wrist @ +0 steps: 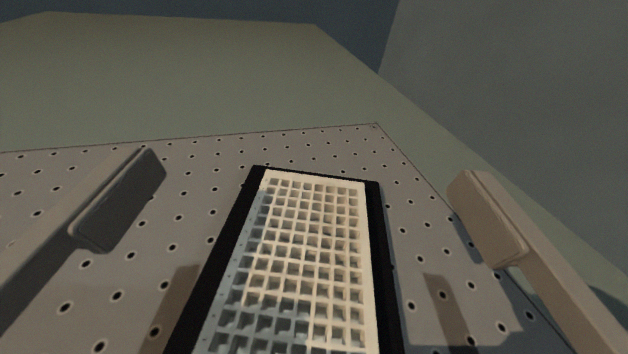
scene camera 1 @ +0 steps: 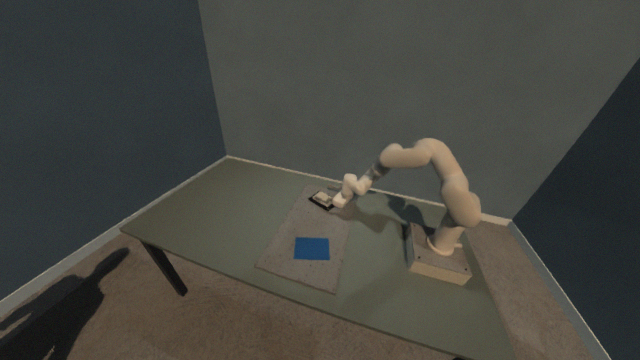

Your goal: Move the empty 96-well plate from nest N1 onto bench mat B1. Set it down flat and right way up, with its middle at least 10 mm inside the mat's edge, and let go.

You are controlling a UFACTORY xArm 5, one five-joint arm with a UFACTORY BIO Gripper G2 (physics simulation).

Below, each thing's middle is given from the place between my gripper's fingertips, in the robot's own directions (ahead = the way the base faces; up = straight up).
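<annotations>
There's a blue bench mat [scene camera 1: 305, 248] that's 380 mm to the left of my hand and 70 mm below it. And the 96-well plate [wrist: 301, 269], that one's 10 mm to the left of my hand, 20 mm behind it and 50 mm below it.
</annotations>
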